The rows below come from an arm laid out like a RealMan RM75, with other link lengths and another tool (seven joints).
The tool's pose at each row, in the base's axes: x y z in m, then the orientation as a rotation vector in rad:
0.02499 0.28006 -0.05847 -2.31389 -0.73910 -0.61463
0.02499 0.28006 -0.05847 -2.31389 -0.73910 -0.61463
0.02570 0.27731 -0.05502 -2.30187 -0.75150 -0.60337
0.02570 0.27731 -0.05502 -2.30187 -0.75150 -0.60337
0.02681 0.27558 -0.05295 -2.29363 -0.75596 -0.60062
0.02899 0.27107 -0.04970 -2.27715 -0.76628 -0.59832
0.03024 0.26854 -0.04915 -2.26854 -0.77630 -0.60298
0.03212 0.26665 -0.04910 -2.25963 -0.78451 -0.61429
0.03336 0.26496 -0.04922 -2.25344 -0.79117 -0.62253
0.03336 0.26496 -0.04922 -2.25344 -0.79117 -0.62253
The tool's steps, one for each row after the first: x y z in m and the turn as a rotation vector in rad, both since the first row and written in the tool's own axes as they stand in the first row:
0.00000 0.00000 0.00000 0.00000 0.00000 0.00000
0.00159 0.00079 -0.00410 0.01459 -0.00604 -0.00625
0.00159 0.00079 -0.00410 0.01459 -0.00604 -0.00625
0.00301 0.00175 -0.00646 0.02280 -0.00594 -0.00906
0.00495 0.00470 -0.01127 0.03792 -0.00422 -0.01664
0.00531 0.00691 -0.01308 0.04334 -0.00115 -0.02565
0.00607 0.00931 -0.01396 0.04648 0.00668 -0.03527
0.00633 0.01124 -0.01474 0.04842 0.01205 -0.04278
0.00633 0.01124 -0.01474 0.04842 0.01205 -0.04278

